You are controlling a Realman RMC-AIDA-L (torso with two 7-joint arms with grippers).
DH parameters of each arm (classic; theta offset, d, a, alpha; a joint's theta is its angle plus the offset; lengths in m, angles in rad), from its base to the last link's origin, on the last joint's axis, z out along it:
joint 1: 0 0.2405 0 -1.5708
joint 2: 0 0 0 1.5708
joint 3: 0 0.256 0 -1.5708
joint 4: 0 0 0 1.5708
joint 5: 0 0.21 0 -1.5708
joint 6: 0 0 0 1.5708
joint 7: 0 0.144 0 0
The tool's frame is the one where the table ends.
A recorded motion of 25 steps. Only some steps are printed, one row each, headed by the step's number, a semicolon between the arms.
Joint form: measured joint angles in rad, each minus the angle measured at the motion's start. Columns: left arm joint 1, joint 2, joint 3, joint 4, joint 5, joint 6, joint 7; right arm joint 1, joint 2, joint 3, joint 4, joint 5, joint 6, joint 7.
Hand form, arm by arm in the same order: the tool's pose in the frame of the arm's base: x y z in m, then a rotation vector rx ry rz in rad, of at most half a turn. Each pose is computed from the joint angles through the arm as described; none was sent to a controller.
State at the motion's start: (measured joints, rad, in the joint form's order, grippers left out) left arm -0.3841 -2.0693 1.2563 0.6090 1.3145 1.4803 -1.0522; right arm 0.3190 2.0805 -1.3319 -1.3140 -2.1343 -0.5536 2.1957
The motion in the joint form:
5: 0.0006 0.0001 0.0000 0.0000 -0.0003 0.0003 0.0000; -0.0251 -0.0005 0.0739 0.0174 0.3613 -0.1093 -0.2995
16: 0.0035 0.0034 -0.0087 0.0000 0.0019 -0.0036 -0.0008; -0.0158 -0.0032 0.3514 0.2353 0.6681 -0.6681 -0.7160
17: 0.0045 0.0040 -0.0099 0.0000 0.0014 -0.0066 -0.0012; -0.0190 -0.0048 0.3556 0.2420 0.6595 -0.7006 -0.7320
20: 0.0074 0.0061 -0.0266 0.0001 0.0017 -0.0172 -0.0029; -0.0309 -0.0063 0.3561 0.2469 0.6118 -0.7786 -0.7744
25: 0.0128 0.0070 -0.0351 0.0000 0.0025 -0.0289 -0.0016; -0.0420 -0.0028 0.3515 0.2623 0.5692 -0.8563 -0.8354
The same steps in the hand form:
5: -0.2316 0.3011 -0.0324 -2.6450 -0.2811 -1.0376; 0.2147 0.3977 0.0749 -2.0141 0.6139 0.5562
16: -0.2343 0.3020 -0.0302 -2.6352 -0.2879 -1.0284; 0.2336 0.3563 0.0796 -2.2389 0.4552 0.8581
17: -0.2350 0.3023 -0.0298 -2.6317 -0.2913 -1.0251; 0.2349 0.3520 0.0773 -2.2674 0.4364 0.8541
20: -0.2383 0.3048 -0.0265 -2.6082 -0.3048 -1.0145; 0.2384 0.3398 0.0682 -2.3586 0.3775 0.8125
25: -0.2418 0.3057 -0.0251 -2.5919 -0.3170 -1.0004; 0.2418 0.3261 0.0559 -2.4513 0.3095 0.7812

